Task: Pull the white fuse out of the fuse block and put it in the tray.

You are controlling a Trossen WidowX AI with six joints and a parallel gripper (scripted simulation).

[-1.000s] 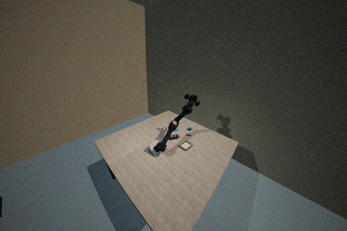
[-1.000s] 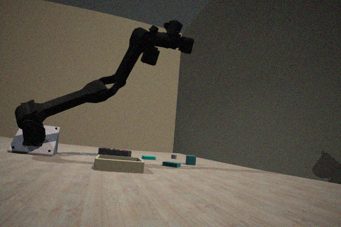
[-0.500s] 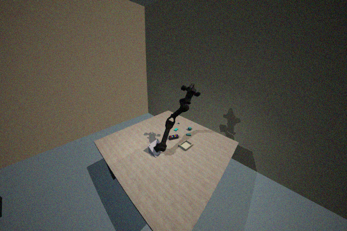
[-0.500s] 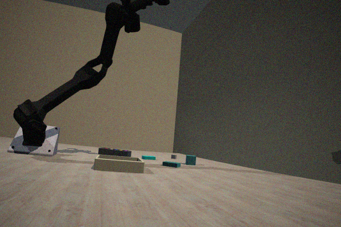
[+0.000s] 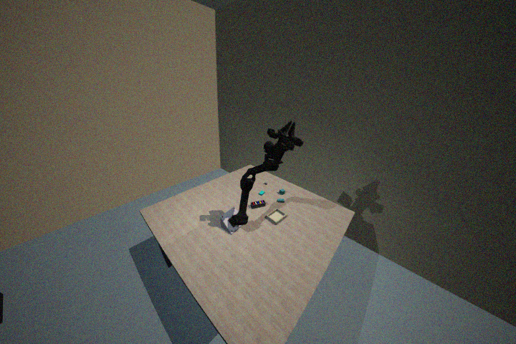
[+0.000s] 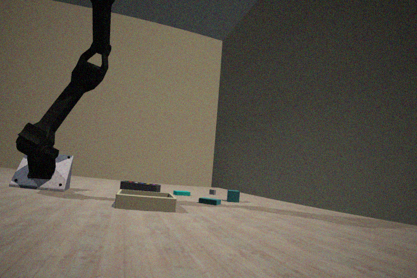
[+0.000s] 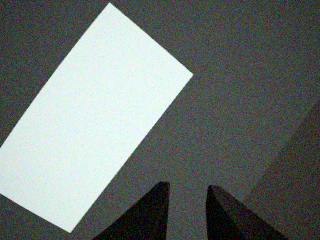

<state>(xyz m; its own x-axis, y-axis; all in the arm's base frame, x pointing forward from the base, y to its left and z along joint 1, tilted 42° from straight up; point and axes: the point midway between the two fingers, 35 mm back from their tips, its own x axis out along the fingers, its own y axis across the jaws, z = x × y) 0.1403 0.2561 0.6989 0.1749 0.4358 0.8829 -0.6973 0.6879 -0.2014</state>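
My gripper tip is now 750 mm above the blue fuse, 270 mm to the right of it and 180 mm short of it. From my gripper tip the other things lie so: white fuse (750 mm below, 280 mm to the left, 160 mm ahead); then cream tray (770 mm below, 150 mm ahead, 80 mm to the left); then yellow fuse (750 mm below, 260 mm to the left, 190 mm ahead).
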